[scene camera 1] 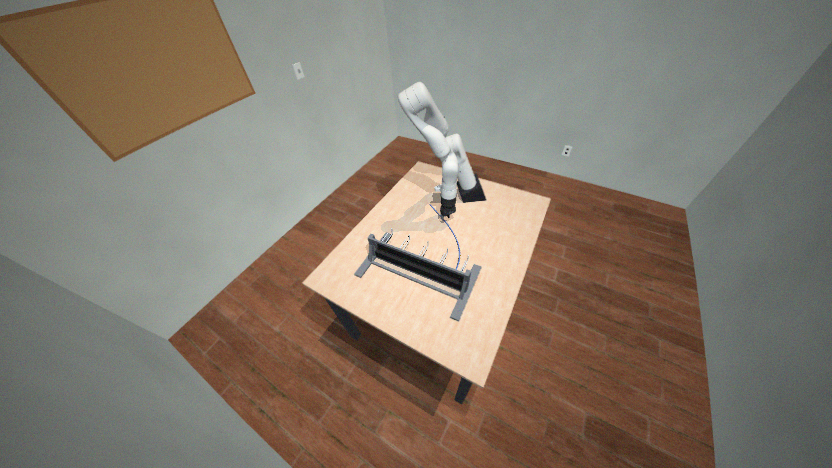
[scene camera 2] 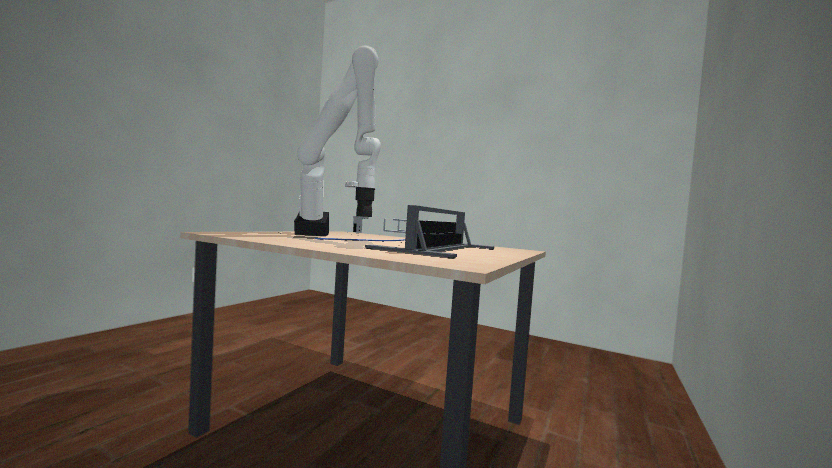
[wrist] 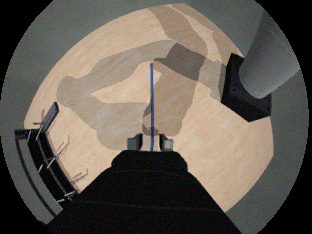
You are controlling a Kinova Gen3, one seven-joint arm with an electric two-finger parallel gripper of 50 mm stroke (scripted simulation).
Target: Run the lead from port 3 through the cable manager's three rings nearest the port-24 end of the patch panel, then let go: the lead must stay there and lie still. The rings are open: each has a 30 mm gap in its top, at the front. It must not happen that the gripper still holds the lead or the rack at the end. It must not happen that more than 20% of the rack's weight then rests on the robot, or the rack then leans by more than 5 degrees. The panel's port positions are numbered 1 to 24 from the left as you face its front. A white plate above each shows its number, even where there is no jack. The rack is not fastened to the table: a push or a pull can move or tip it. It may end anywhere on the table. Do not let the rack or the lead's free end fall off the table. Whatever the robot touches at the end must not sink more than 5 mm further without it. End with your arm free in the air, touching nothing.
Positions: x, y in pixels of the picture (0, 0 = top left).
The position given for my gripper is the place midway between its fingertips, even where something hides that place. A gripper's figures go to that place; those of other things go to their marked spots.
Labels:
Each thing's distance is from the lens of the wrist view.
my gripper [wrist: 150, 139]: 0.18 m
rack [wrist: 51, 174]: 0.39 m

